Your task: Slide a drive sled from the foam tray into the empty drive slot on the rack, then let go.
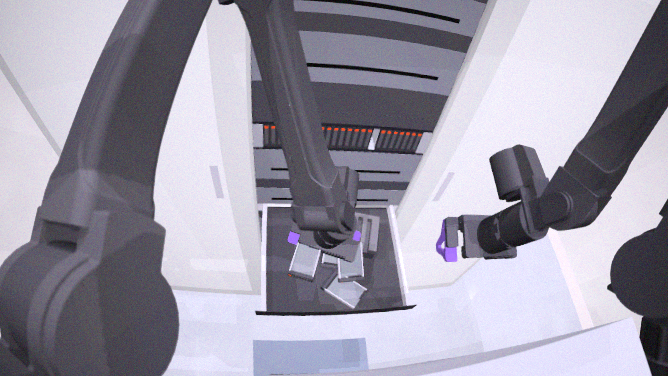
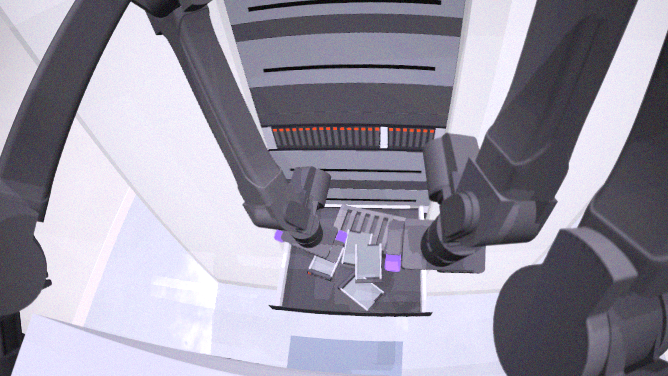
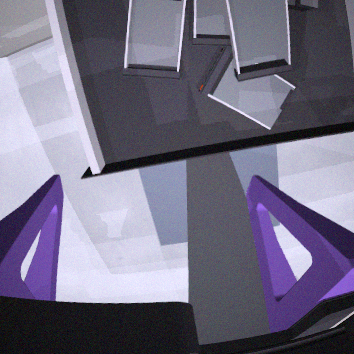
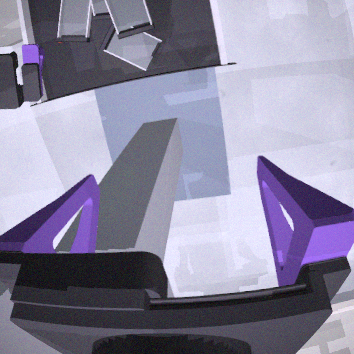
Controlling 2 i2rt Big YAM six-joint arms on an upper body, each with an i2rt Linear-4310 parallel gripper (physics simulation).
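Frame: origin at the left arm's base, x ahead, y left, z up, level; metres.
Where they show: left gripper, fingertip midpoint: (image 1: 318,242) (image 3: 157,183) (image 4: 12,54); right gripper, fingertip midpoint: (image 1: 459,247) (image 4: 173,172).
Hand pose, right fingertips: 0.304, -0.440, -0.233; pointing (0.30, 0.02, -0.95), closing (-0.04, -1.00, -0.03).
Observation:
Each offset is from my right fingertips to the centre of the thing, as dx, dy, dz. "spot": to the spot under its first point.
The rack's drive row @(spot: +0.399, +0.132, -0.140) (image 1: 350,137) (image 2: 325,137) has orange-tipped drives, with one narrow pale gap (image 1: 374,139) (image 2: 384,137) right of centre. Silver sleds lie loose in an open drawer: one at the left (image 1: 305,261) (image 2: 324,266) (image 3: 155,35), one on top in the middle (image 1: 351,265) (image 2: 368,262) (image 3: 260,37), one tilted at the front @(spot: +0.099, +0.115, -0.478) (image 1: 346,291) (image 2: 362,292) (image 3: 252,105); another is partly hidden. A grey slotted tray @(+0.303, +0.107, -0.466) (image 1: 375,235) (image 2: 342,216) lies behind them. My left gripper (image 1: 325,237) (image 2: 310,236) (image 3: 157,183) is open and empty above the drawer. My right gripper (image 2: 393,262) (image 4: 173,172) is open and empty, right of the drawer.
White drawer walls (image 1: 265,260) (image 2: 283,290) (image 3: 75,85) and a black front edge @(spot: +0.029, +0.156, -0.467) (image 1: 335,312) (image 2: 350,313) surround the sleds. Pale open doors (image 1: 230,165) (image 2: 495,60) flank the rack. A blue rectangle @(spot: -0.022, +0.191, -1.067) (image 1: 310,355) (image 2: 345,355) lies in front of the drawer.

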